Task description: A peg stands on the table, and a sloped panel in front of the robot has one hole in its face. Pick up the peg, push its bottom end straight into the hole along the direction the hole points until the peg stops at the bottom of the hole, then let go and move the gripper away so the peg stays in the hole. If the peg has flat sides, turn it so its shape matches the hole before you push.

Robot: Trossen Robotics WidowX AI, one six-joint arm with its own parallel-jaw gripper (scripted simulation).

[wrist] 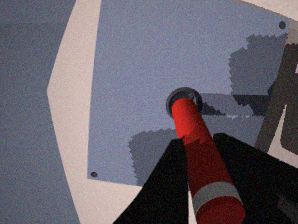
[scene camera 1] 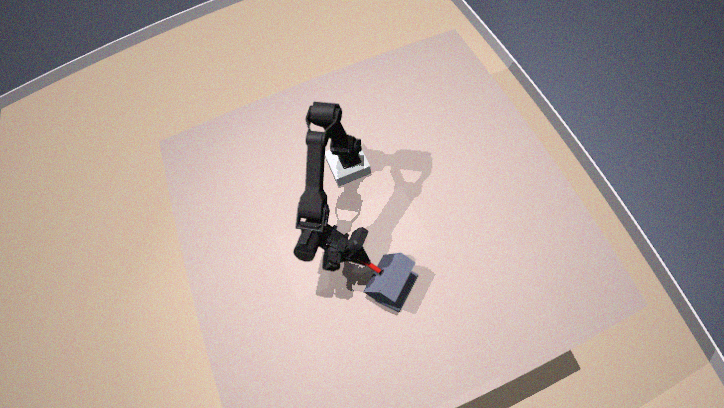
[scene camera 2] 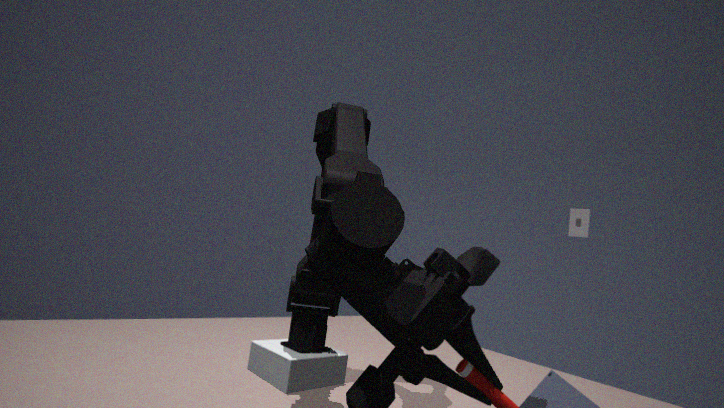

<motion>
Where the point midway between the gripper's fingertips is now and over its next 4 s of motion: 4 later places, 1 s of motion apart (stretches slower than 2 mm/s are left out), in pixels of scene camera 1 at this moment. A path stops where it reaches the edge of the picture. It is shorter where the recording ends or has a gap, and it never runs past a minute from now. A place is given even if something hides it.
My gripper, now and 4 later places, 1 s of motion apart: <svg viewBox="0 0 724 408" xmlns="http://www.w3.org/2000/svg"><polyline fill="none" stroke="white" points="368,263 371,265 376,268 372,267 356,257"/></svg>
</motion>
